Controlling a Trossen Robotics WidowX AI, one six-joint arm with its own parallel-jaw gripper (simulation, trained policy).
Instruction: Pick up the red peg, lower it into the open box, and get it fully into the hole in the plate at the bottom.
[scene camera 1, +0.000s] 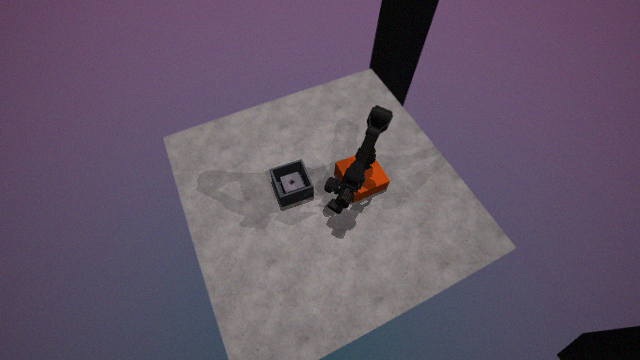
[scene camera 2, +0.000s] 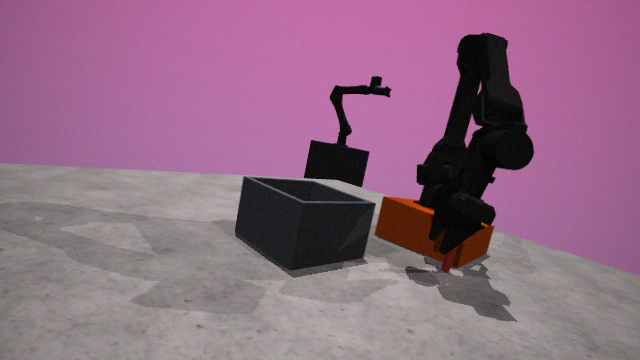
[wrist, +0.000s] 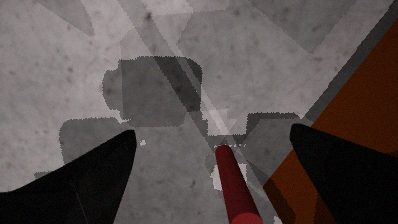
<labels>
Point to a dark box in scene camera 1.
298, 166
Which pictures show the dark box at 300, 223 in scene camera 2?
Scene camera 1 and scene camera 2 only.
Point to my gripper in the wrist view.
214, 133
</labels>
